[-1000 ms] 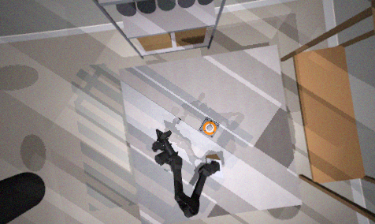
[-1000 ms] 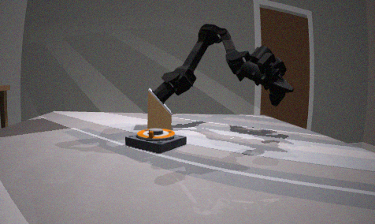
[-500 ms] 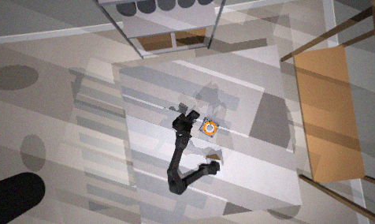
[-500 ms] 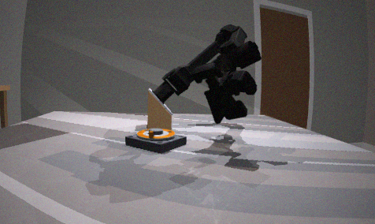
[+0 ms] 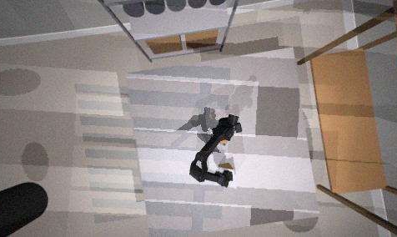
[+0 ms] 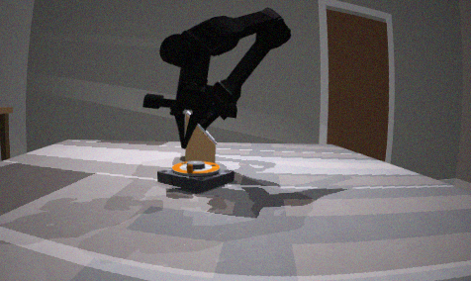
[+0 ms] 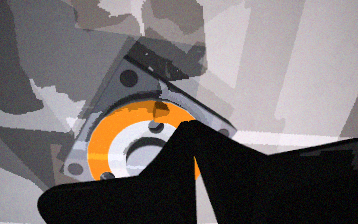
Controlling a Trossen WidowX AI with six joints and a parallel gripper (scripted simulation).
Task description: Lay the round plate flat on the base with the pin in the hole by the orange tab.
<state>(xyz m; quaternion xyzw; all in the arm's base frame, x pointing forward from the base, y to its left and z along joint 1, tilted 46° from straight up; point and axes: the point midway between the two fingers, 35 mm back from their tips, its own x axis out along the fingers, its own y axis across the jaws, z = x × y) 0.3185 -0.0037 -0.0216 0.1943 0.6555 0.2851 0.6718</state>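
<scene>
Right now the base is 50 mm behind my gripper tip, 20 mm to the left of it and 60 mm below it.
</scene>
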